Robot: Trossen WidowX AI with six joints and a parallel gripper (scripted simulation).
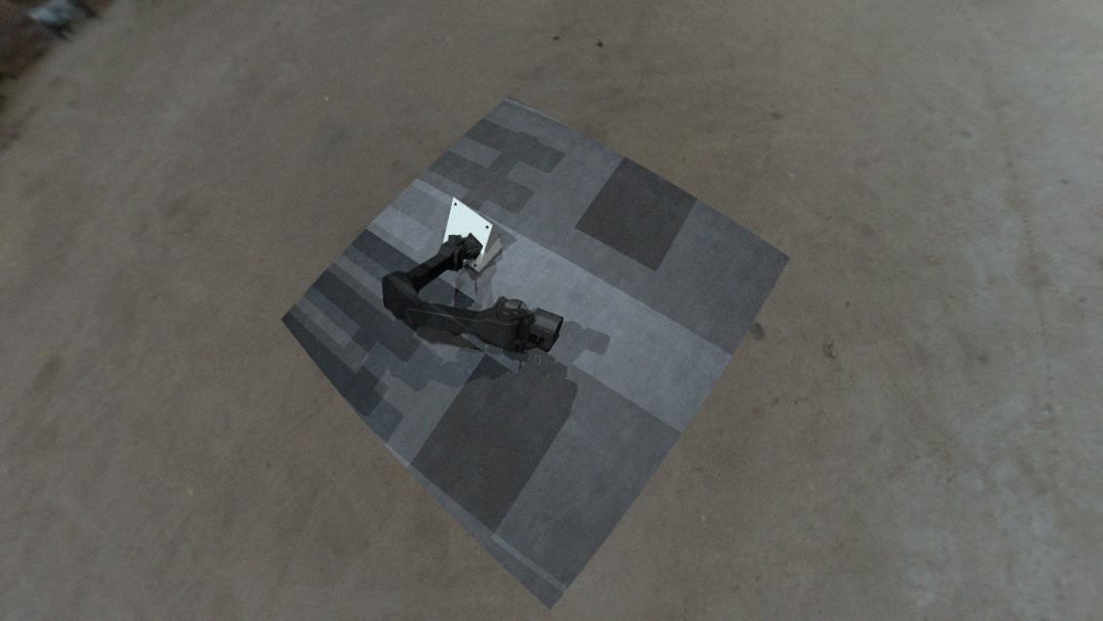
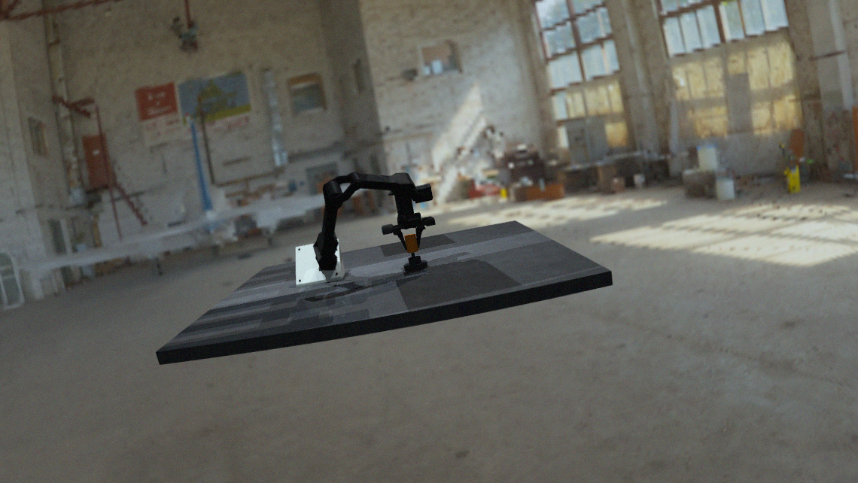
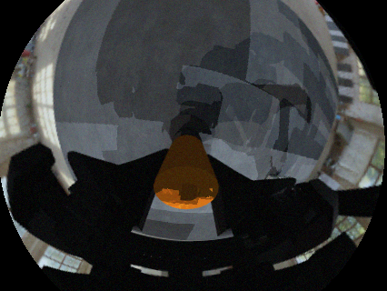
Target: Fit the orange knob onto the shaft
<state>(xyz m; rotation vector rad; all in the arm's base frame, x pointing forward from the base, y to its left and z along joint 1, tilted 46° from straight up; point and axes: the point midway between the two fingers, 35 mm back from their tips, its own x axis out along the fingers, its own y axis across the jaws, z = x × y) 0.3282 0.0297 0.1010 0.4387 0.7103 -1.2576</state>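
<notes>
My gripper tip is 20 mm below the orange knob. The rest, counted from my gripper tip: dark round pedestal (40 mm below).
</notes>
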